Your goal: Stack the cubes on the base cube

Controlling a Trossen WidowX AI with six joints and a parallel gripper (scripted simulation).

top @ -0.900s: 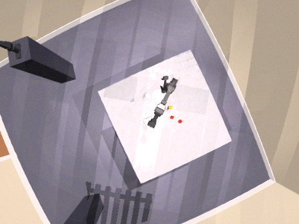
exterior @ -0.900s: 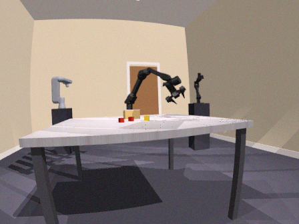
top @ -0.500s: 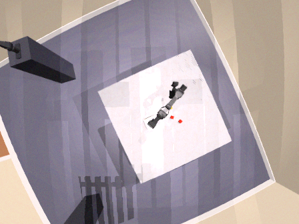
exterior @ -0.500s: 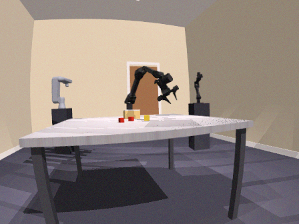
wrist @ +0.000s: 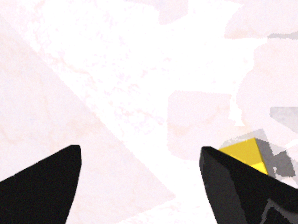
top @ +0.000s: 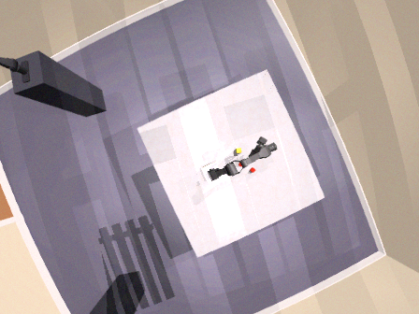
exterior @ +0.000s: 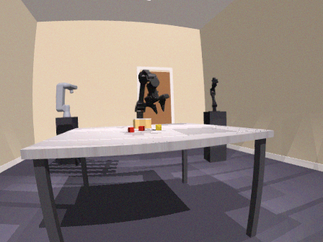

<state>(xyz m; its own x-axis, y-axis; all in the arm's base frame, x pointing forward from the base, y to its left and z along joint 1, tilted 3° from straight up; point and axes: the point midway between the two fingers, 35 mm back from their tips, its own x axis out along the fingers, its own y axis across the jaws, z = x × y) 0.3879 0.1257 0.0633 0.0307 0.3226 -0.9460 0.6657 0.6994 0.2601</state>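
Now: gripper tip 12 cm past the yellow cube and 11 cm above it.
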